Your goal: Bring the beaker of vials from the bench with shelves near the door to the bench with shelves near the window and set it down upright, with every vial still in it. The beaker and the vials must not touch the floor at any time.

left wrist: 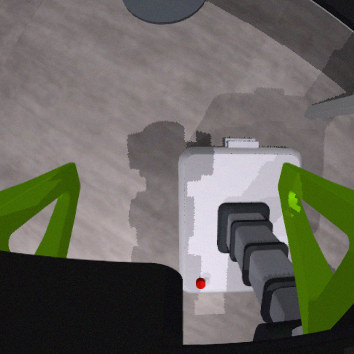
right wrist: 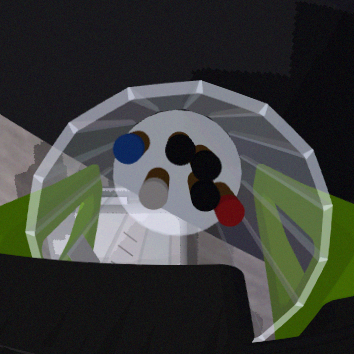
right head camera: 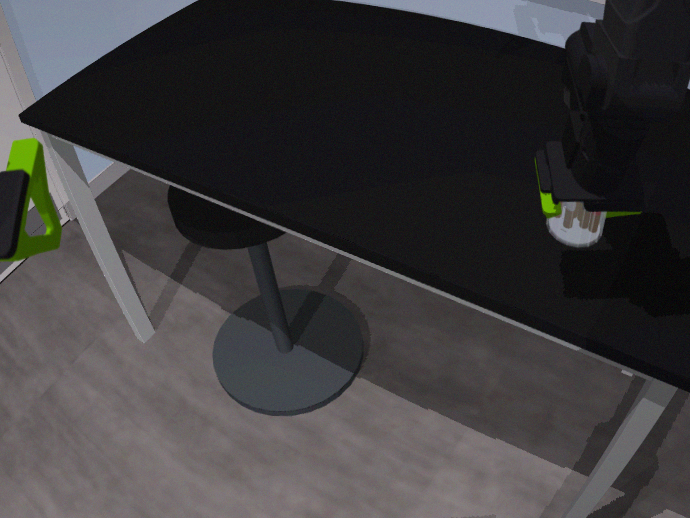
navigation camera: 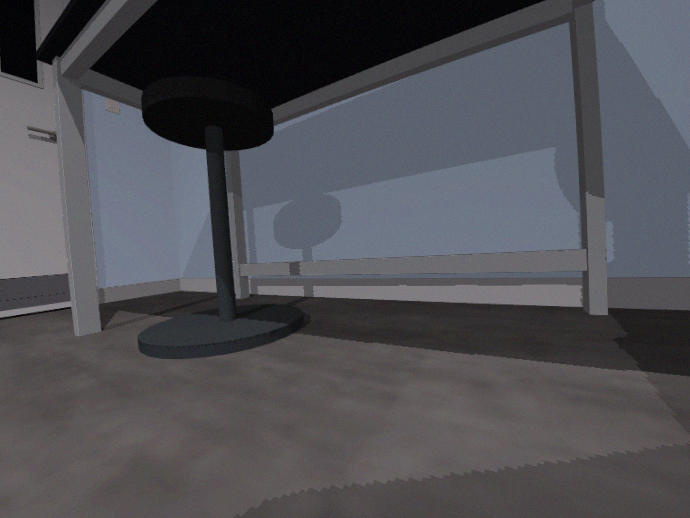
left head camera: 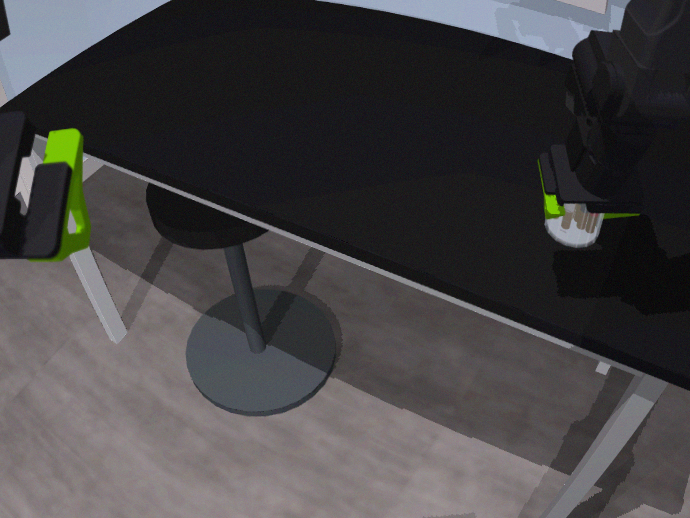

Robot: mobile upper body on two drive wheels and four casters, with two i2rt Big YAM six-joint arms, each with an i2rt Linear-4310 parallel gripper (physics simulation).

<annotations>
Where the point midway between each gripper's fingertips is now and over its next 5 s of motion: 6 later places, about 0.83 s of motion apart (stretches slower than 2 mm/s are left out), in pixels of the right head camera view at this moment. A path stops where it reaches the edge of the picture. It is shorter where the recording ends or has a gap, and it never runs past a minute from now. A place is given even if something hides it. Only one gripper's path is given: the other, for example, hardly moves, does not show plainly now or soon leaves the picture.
My right gripper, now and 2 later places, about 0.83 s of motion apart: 576,212; 592,210; 644,394
</annotations>
